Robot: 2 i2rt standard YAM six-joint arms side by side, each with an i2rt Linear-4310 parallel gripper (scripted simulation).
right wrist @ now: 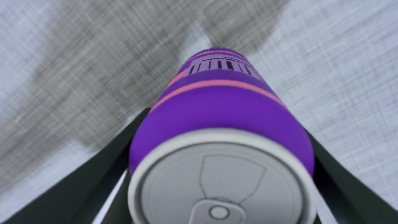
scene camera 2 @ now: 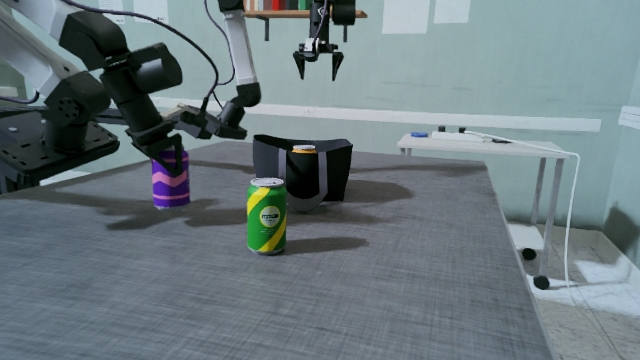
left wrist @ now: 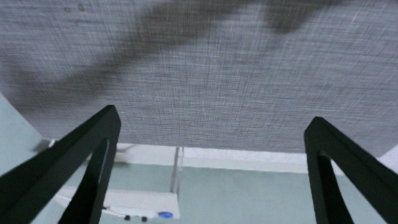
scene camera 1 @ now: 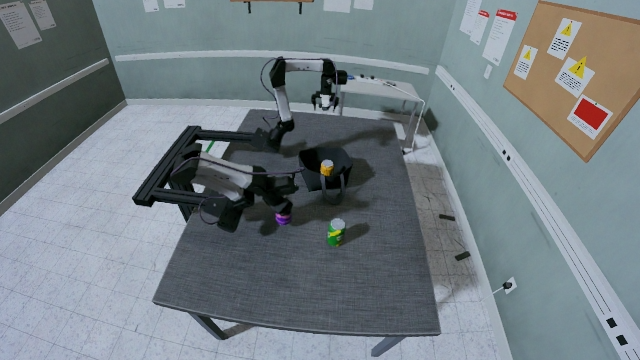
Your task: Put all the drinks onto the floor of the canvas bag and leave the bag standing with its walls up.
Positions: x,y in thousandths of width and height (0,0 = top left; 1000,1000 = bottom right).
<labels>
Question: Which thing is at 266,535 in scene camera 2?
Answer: A purple can.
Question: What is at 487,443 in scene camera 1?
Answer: A black canvas bag.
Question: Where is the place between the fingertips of my right gripper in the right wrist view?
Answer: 549,533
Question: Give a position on a black canvas bag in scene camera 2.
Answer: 484,496
</labels>
